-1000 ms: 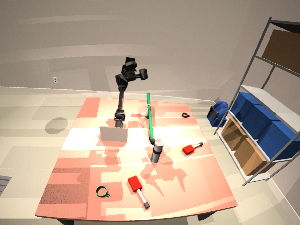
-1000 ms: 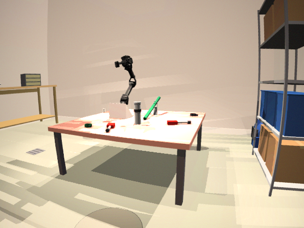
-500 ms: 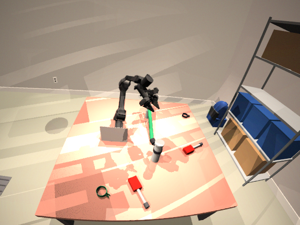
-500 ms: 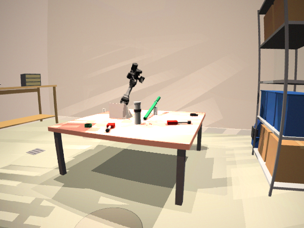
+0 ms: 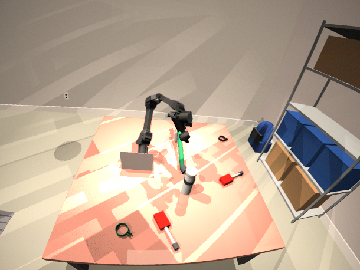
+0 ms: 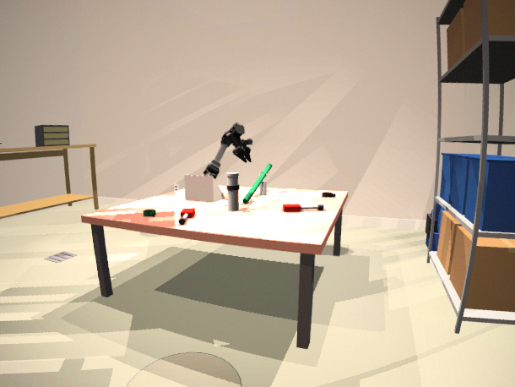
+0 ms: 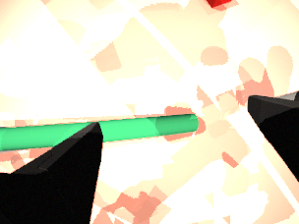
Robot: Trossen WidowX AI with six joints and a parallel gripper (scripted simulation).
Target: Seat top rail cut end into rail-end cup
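The dark brace band lies 10 mm behind my gripper tip, 210 mm to the right of it and 120 mm below it.
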